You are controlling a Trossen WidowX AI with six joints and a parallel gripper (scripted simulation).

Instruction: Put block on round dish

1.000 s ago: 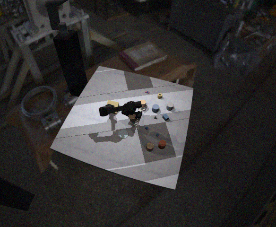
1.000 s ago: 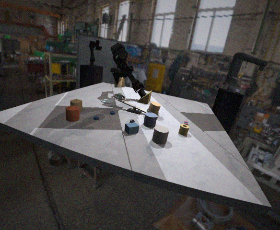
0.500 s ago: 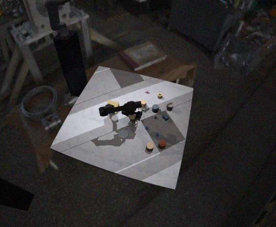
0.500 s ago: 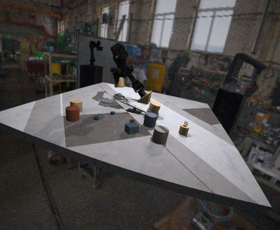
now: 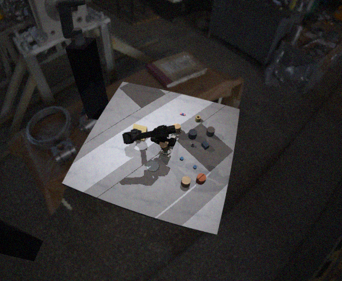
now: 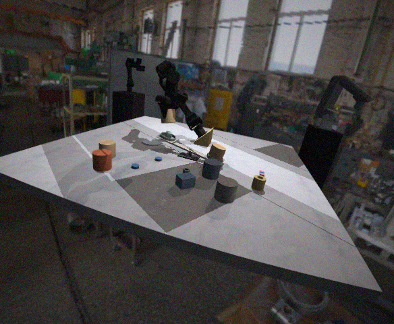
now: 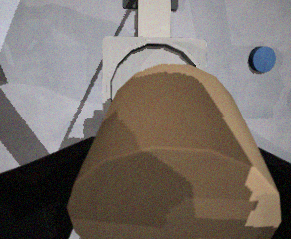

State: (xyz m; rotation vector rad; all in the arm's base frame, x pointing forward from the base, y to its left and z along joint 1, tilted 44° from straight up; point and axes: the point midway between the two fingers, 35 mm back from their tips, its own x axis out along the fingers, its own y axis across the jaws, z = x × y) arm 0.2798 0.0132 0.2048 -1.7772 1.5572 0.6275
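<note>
Now: gripper tip 80 mm above the pale green block and 10 mm to the right of it. From my gripper tip the other things lie so: pale blue round dish: 160 mm below, 110 mm to the right, 70 mm behind; balance beam: 140 mm to the left, 130 mm below, 20 mm ahead; balance: 140 mm to the left, 140 mm below, 20 mm ahead.
</note>
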